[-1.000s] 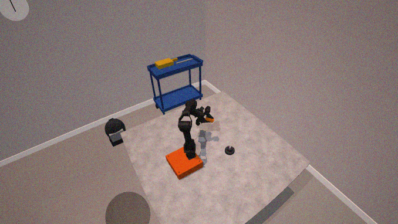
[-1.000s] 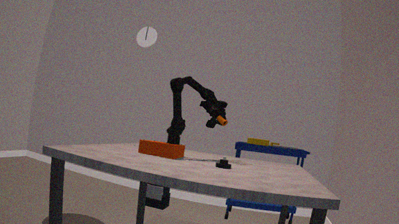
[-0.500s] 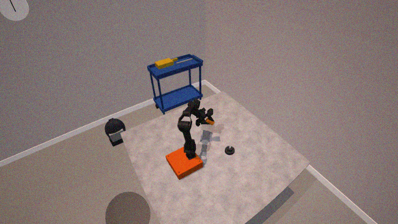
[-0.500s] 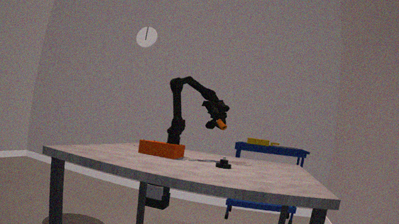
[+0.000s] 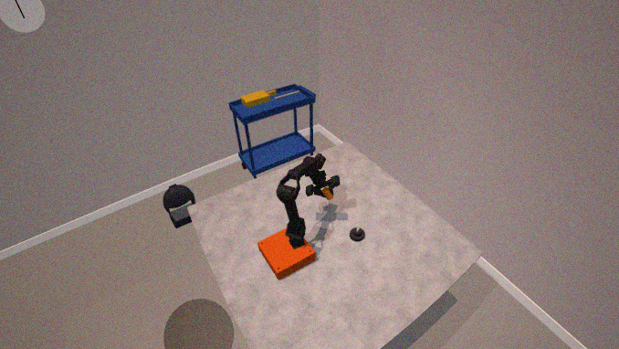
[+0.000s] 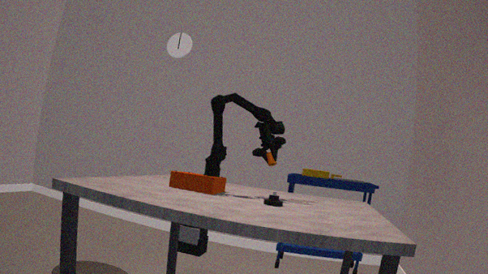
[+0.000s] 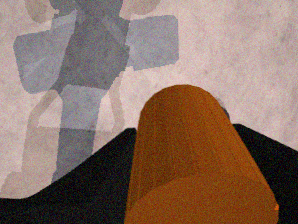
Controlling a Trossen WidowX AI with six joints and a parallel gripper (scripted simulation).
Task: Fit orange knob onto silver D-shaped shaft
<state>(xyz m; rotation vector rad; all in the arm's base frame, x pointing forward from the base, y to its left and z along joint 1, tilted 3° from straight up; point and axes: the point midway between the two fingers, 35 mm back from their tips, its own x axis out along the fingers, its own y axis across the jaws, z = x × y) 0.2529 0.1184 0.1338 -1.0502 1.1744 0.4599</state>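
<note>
The orange knob lies 30 mm above my gripper tip, 10 mm to the left of it and 10 mm behind it. The rest, counted from my gripper tip: pedestal (190 mm to the right, 150 mm below, 70 mm ahead).
</note>
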